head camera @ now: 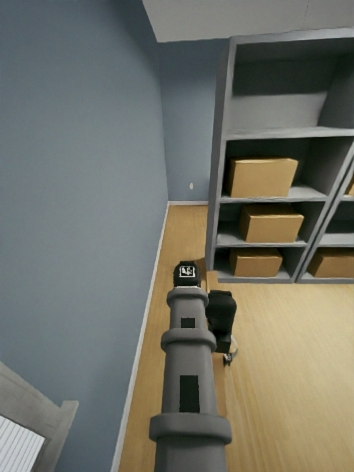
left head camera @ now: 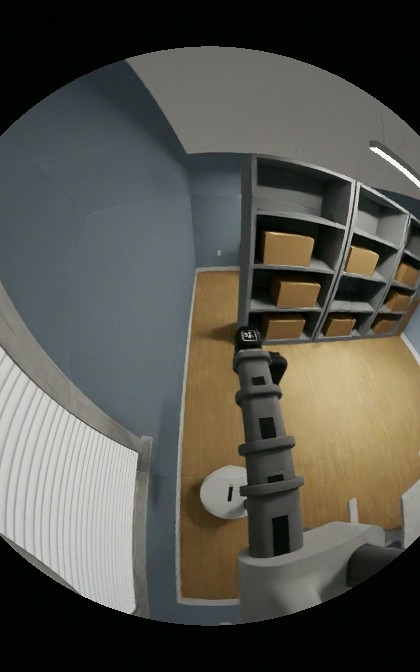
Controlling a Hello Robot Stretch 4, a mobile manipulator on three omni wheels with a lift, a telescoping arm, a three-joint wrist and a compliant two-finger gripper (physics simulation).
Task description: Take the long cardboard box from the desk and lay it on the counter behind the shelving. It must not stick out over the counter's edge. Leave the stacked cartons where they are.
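Frame: origin at the robot's base, x ahead, y left, z up, level; centimetres.
Seen in the pictures: hand, tool point: [head camera: 214, 360]; robot's base, link origin: [left head camera: 229, 491].
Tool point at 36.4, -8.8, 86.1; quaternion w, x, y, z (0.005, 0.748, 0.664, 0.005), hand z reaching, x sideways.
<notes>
Offsets run from my tool point to a thing's top centre, as dx, dy, dz. "spot": to the spot under its first point. Level surfaces: height alone.
The long cardboard box [head camera: 212, 280] shows as a narrow brown strip beside and under the arm in the head camera view; the arm hides most of it. My gripper [head camera: 229, 357] hangs below the black wrist, right of the arm. Its fingers are largely hidden, but it is shut on the box, which runs along under the arm. The grey shelving @(spot: +119.4, -16.2, +45.3) [head camera: 218, 150] [left head camera: 246, 225] stands ahead to the right, beyond the arm's end. The counter behind it does not show, nor do the stacked cartons on a counter.
Cardboard boxes @(+128.7, -51.2, +37.2) [head camera: 260, 178] [left head camera: 287, 249] sit on the shelves. A blue wall [head camera: 90, 200] [left head camera: 125, 300] runs along the left, with a window [head camera: 17, 445] [left head camera: 65, 480] near me. A strip of floor @(dz -88.8) [head camera: 187, 225] [left head camera: 217, 295] lies between wall and shelving. A pale slab [left head camera: 412, 505] shows at the lower right.
</notes>
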